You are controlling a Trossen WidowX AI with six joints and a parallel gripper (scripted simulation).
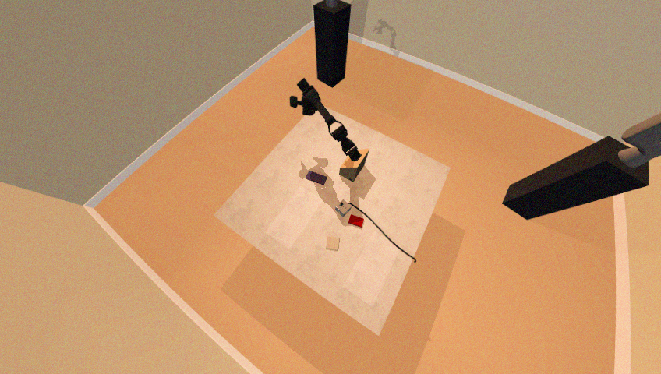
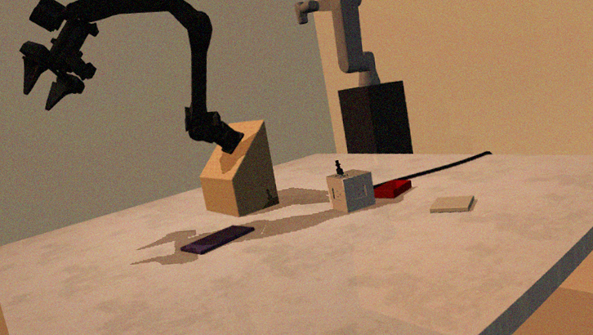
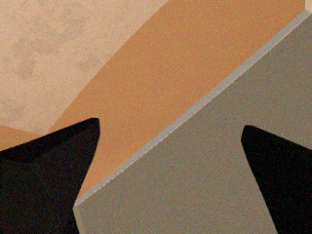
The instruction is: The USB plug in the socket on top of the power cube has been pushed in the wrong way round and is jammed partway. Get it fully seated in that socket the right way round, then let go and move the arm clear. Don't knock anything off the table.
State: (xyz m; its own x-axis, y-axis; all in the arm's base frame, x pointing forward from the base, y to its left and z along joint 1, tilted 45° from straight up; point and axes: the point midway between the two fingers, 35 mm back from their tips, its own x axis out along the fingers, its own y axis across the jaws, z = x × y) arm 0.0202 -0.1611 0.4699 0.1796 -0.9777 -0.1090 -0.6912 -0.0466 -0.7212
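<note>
My gripper tip is now 580 mm to the right of the dark USB plug, 270 mm above it and 250 mm short of it. Also, from my gripper tip: red block: 720 mm to the left, 360 mm below, 260 mm ahead; then USB socket: 580 mm to the left, 300 mm below, 250 mm ahead; then purple slab: 360 mm below, 290 mm to the left, 190 mm ahead.
</note>
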